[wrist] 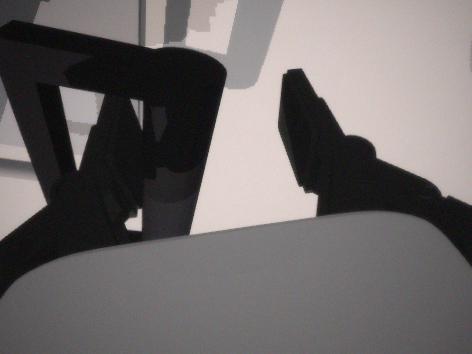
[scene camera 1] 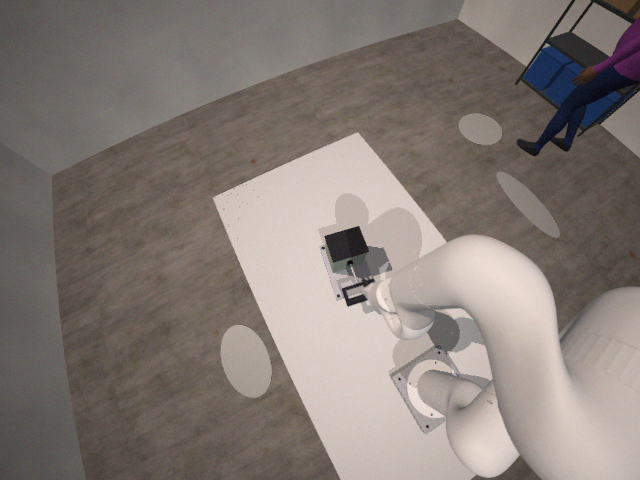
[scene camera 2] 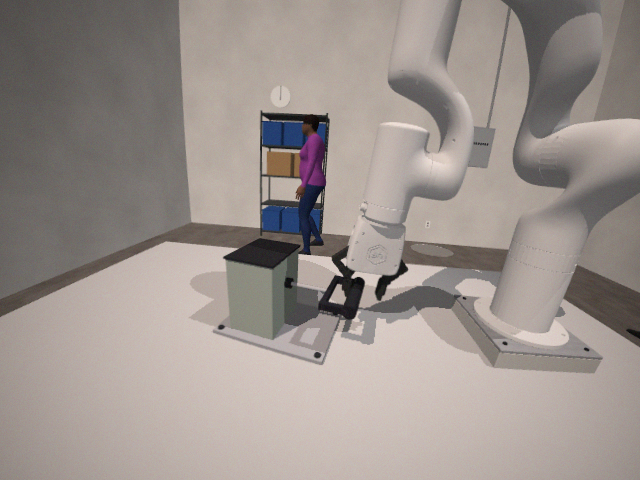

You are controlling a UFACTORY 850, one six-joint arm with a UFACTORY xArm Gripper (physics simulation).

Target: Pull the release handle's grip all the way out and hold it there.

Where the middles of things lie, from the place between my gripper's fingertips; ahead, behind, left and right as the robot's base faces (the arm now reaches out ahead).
I see my gripper 170 mm short of the grey base plate (scene camera 1: pixel 344 278), 90 mm above it and 10 mm to the left of it.
